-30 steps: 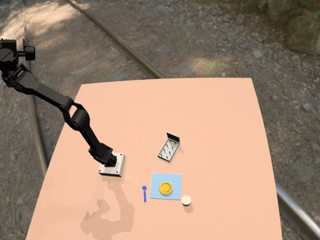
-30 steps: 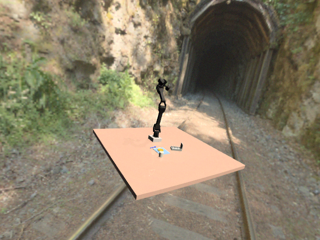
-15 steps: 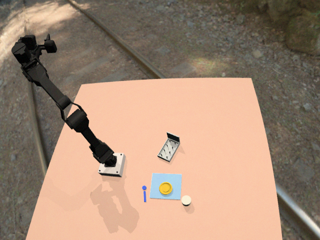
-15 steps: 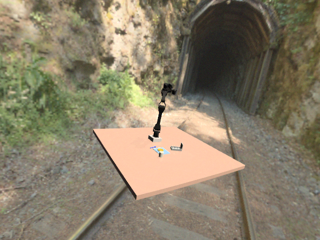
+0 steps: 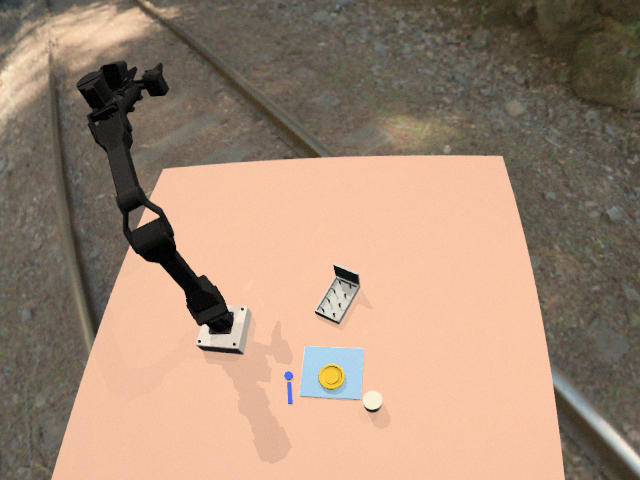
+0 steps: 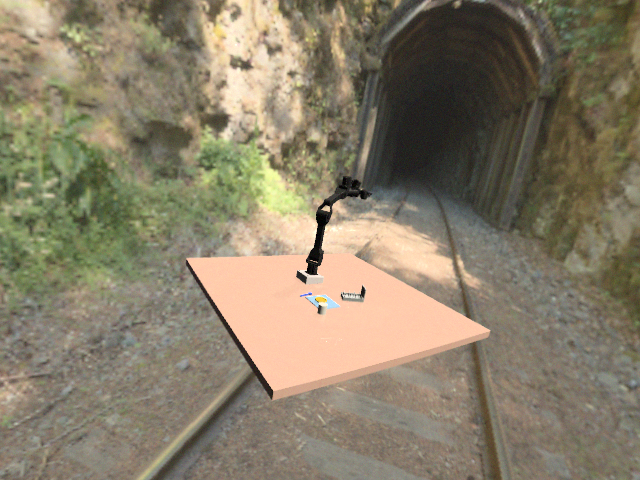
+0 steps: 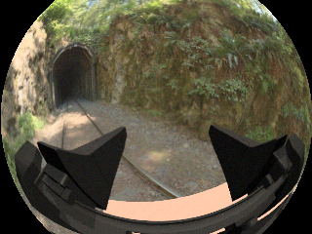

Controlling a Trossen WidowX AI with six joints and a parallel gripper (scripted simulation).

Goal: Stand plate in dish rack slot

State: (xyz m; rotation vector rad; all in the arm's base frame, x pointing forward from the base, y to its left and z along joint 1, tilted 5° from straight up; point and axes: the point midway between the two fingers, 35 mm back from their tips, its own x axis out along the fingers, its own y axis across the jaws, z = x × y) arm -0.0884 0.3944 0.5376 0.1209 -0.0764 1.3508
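Right now my gripper tip is 38 cm short of the yellow plate, 61 cm to the left of it and 53 cm above it. Round my gripper tip: dish rack: 40 cm ahead, 40 cm to the right, 53 cm below; blue spoon: 28 cm ahead, 62 cm to the right, 55 cm below; light blue mat: 38 cm ahead, 60 cm to the right, 55 cm below.
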